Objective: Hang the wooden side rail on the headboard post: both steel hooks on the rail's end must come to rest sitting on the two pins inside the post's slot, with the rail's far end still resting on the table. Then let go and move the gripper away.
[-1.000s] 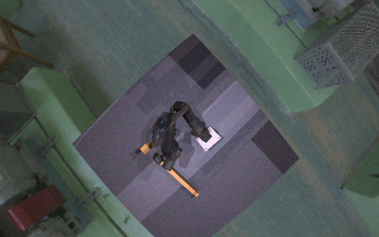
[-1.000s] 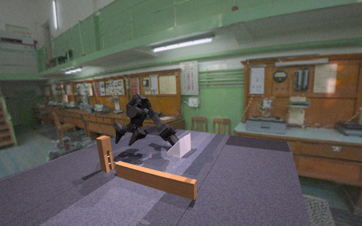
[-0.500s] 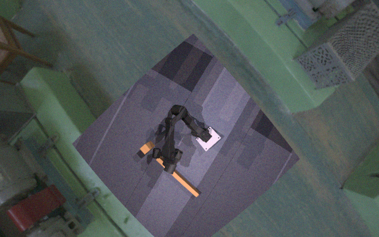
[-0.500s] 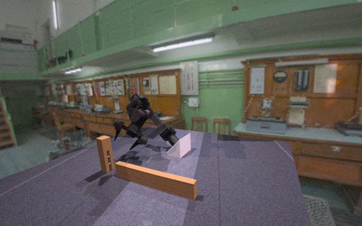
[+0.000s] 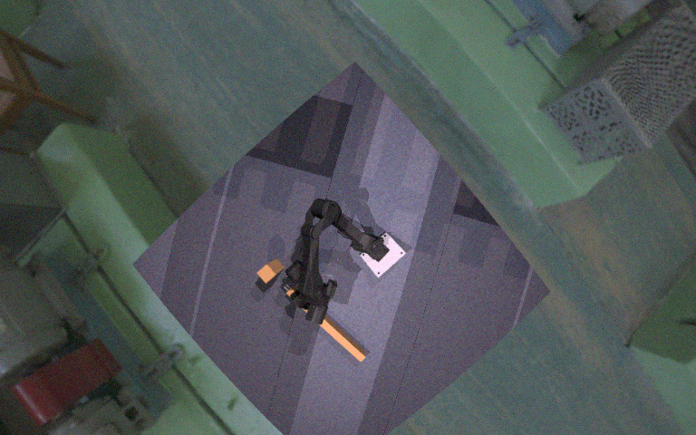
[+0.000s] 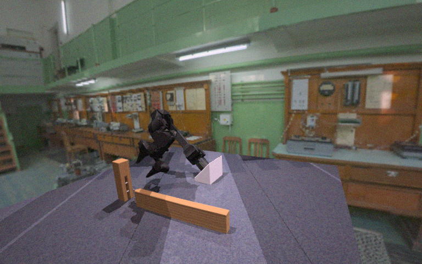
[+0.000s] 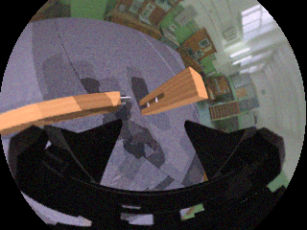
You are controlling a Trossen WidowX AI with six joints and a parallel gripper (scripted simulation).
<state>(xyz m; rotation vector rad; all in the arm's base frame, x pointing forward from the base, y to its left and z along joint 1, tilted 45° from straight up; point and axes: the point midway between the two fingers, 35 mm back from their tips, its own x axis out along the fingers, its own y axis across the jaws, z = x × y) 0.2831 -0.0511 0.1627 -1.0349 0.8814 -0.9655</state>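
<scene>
The wooden headboard post is 80 mm to the right of my gripper tip, 40 mm below it and 40 mm ahead of it.
</scene>
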